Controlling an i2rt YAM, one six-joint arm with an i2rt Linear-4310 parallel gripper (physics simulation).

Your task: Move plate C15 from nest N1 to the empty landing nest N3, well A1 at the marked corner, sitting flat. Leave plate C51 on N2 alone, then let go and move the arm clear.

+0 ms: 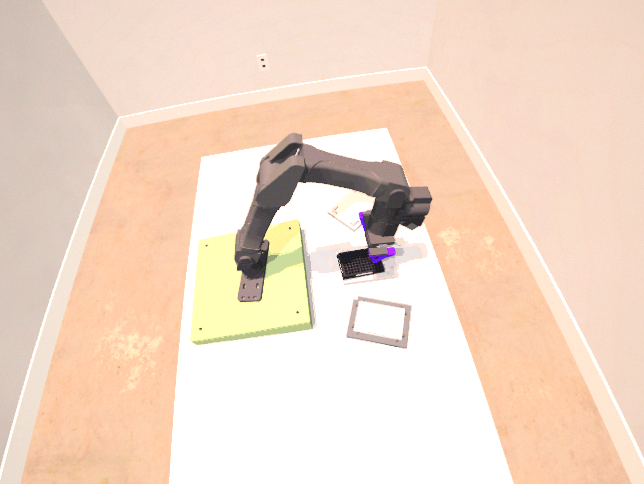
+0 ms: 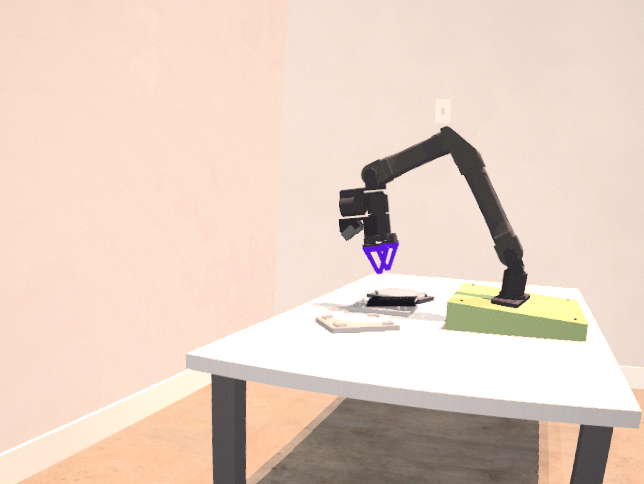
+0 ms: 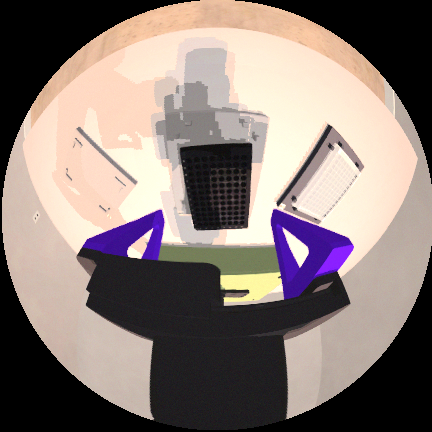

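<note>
A black well plate (image 1: 356, 263) (image 2: 391, 301) (image 3: 216, 187) lies on the middle nest (image 1: 364, 279) (image 2: 382, 310) (image 3: 217, 125), offset toward the arm's base, with the nest's far pegs uncovered; I cannot tell if it is fully flat. My gripper (image 1: 370, 247) (image 2: 383, 270) (image 3: 217, 214) is open and empty above the plate, purple fingers wide apart. A white plate (image 1: 380, 320) (image 2: 399, 293) (image 3: 330, 185) sits in the grey nest (image 1: 351, 322) (image 2: 426, 298) (image 3: 314, 165). A pale nest (image 1: 343, 210) (image 2: 359, 323) (image 3: 100, 170) is empty. Plate and nest labels and the A1 mark are not readable.
The arm's base stands on a yellow-green block (image 1: 275, 307) (image 2: 510, 322) (image 3: 250, 260) beside the nests. The white table (image 1: 312, 405) (image 2: 416, 364) carries everything. The pale nest and the grey nest lie on opposite sides of the middle nest.
</note>
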